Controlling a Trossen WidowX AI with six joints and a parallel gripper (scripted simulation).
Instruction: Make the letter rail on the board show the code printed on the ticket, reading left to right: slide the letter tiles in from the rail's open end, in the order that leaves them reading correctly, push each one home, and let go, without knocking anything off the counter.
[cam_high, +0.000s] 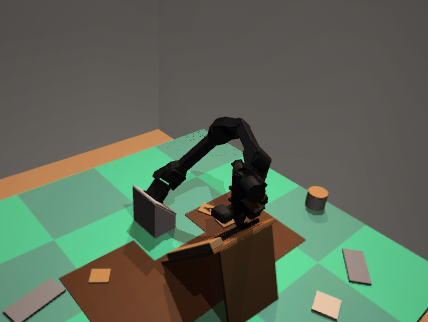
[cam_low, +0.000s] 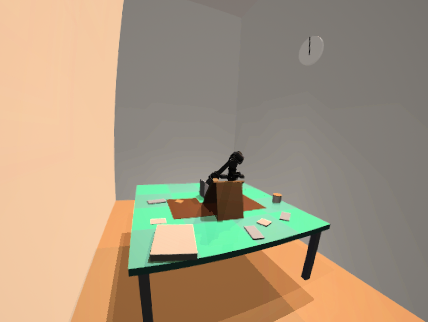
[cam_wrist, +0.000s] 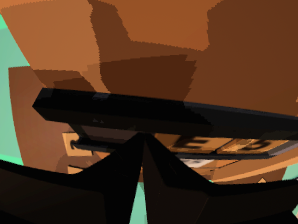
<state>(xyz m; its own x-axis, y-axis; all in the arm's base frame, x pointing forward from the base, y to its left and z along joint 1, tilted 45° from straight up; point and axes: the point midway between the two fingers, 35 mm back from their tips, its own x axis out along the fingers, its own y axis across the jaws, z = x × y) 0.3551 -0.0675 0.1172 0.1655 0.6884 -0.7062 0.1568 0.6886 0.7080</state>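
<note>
Right now the white ticket is 70 mm behind my gripper tip, 50 mm to the right of it and 80 mm below it. The rest, counted from my gripper tip: large beige slab 290 mm ahead, 530 mm to the right, 160 mm below; mat 160 mm behind, 50 mm to the right, 180 mm below.
</note>
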